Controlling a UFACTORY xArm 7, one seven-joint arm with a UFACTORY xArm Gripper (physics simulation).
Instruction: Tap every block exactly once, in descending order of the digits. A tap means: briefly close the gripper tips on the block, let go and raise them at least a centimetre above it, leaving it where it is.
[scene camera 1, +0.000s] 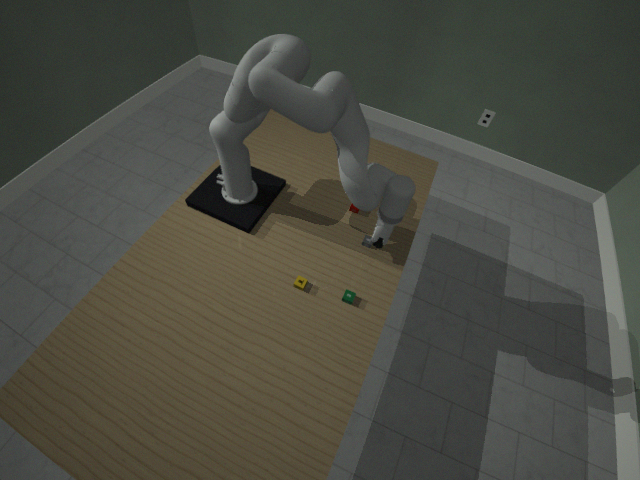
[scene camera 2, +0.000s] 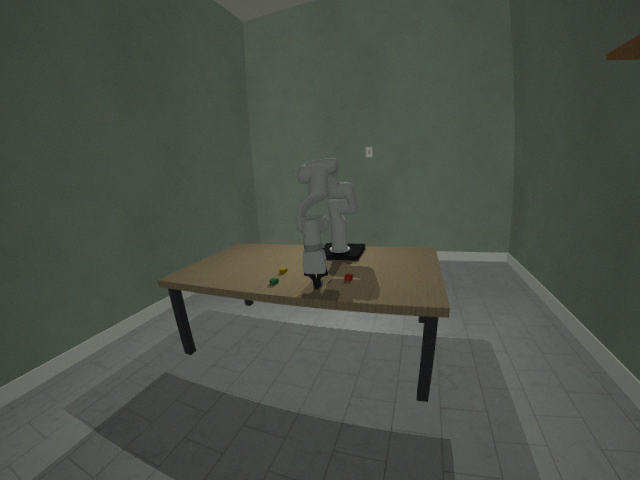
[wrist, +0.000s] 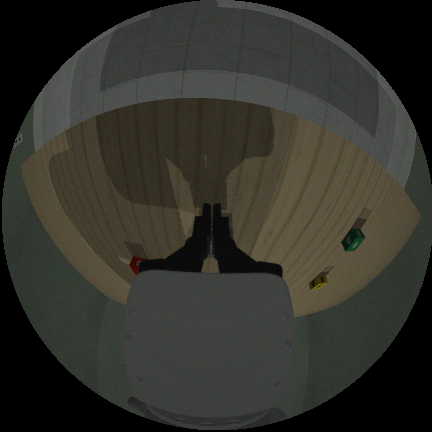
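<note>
My gripper is shut, its two black fingers together with nothing held between them. A grey block is on the table right by the fingertips; in the wrist view the fingers hide most of it, and its digit cannot be read. I cannot tell whether they touch. A red block lies to one side, partly covered by the gripper in the wrist view. A green block and a yellow block lie on the other side.
The wooden table carries the blocks, and its long edge runs close beyond the gripper. The arm's black base plate sits on the opposite side. The arm casts a dark shadow around the fingertips.
</note>
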